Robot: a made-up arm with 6 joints. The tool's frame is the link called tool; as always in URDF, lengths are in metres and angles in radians.
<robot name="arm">
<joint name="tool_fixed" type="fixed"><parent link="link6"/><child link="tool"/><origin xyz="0.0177 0.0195 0.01" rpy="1.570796 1.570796 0"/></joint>
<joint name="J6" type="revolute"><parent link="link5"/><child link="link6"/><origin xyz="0.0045 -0.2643 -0.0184" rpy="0 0 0"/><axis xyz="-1 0 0"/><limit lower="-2.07" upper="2.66" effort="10" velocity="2.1"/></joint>
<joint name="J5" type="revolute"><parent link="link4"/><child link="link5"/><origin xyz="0.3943 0.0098 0.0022" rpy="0 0 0"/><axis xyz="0 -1 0"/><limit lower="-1.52" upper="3.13" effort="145" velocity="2.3"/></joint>
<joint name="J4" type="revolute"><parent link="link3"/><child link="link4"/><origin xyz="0.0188 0.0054 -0.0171" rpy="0 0 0"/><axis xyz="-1 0 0"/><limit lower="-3.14" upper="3.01" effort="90" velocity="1.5"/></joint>
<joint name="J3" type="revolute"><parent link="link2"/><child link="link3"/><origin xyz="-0.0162 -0.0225 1.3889" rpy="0 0 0"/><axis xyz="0 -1 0"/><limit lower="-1.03" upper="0.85" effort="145" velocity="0.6"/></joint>
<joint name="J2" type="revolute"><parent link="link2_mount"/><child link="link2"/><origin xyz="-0.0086 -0.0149 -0.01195" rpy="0 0 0"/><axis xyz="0 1 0"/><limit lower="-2.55" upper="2.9" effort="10" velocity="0.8"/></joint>
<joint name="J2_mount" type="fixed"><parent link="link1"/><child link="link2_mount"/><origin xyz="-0.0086 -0.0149 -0.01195" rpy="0 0 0"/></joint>
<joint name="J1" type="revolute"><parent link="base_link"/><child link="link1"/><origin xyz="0.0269 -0.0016 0.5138" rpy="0 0 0"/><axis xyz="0 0 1"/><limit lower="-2.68" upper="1.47" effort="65" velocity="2.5"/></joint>
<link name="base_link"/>
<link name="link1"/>
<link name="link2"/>
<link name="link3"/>
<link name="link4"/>
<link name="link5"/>
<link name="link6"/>
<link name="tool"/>
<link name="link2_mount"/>
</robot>
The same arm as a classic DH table. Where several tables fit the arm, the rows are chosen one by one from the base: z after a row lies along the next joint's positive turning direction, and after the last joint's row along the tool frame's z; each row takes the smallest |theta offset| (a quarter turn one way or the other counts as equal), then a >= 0, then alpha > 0; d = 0 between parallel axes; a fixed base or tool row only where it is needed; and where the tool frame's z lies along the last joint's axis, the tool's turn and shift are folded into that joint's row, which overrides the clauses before.
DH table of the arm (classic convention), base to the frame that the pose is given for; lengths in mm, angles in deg. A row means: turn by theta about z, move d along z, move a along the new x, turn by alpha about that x. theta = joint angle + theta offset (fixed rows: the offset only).
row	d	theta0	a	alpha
base (fixed)	0	-3.4	26.9	0
J1	489.9	3.4	-17.2	-90
J2	0	89.33	-1389	180
J3	46.9	-0.67	17.1	90
J4	-413.1	0	-2.2	-90
J5	254.5	0	18.4	90
J6	-22.2	0	-10	-90
tool (fixed)	-19.5	0	0	0
Joint limits (deg, base to tool): -153.55..84.22 -146.1..166.16 -59.01..48.7 -179.91..172.46 -87.09..179.34 -118.6..152.41

